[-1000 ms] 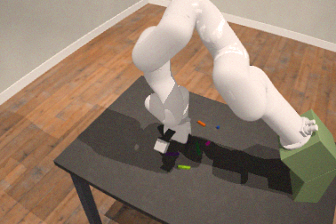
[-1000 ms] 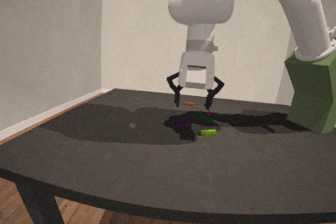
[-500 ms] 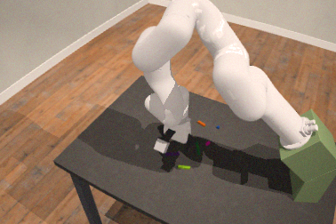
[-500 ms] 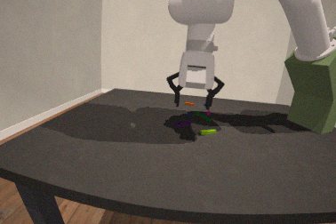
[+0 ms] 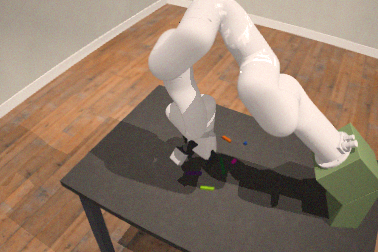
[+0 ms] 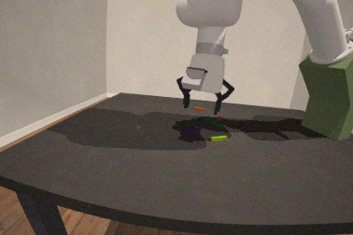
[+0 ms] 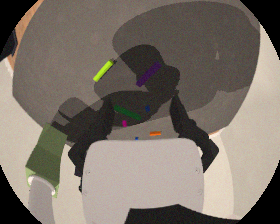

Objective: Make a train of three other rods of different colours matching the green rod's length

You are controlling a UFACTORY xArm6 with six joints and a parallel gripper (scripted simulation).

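My gripper is now 50 mm past the green rod, 90 mm to the left of it and 70 mm above it. Also, from my hand: purple rod 20 mm ahead, 10 mm to the left, 70 mm below; then lime rod 60 mm behind, 40 mm to the left, 70 mm below; then magenta rod 70 mm behind, 130 mm to the right, 70 mm below.
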